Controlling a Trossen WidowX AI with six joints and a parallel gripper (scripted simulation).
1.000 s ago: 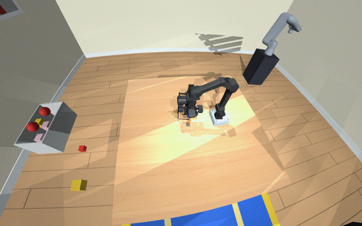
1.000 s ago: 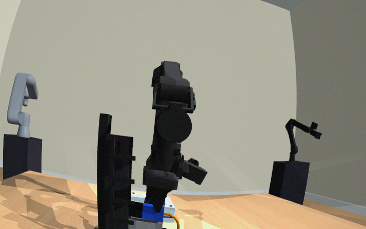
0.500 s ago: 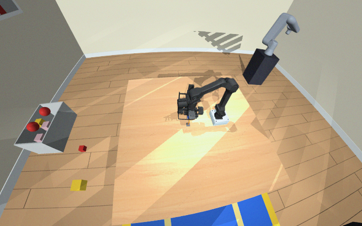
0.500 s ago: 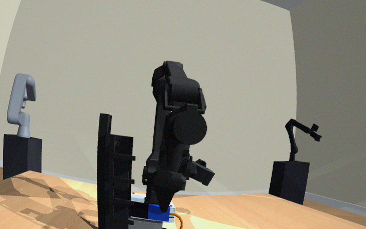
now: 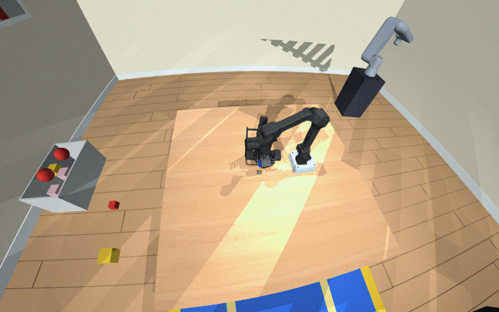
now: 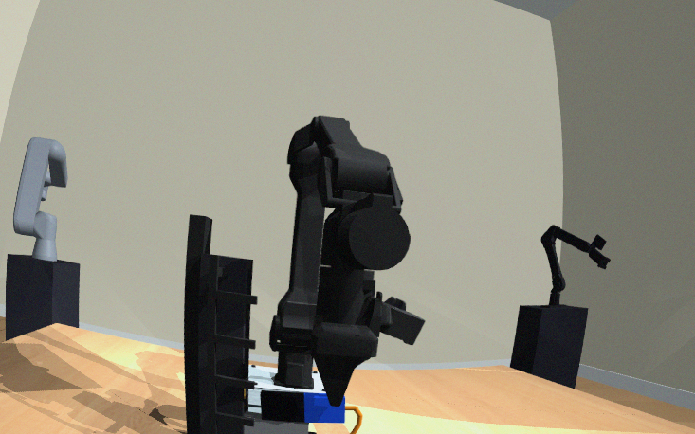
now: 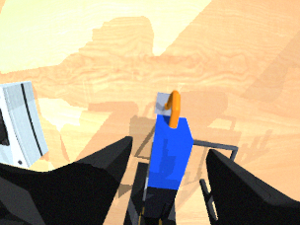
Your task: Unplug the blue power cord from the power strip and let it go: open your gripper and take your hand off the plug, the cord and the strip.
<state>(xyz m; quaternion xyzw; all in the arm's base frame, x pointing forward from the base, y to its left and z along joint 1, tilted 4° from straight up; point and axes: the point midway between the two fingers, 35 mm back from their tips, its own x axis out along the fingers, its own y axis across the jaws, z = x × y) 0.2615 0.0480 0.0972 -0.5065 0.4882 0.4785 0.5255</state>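
Right now the blue plug is 3 cm to the right of my gripper tip.
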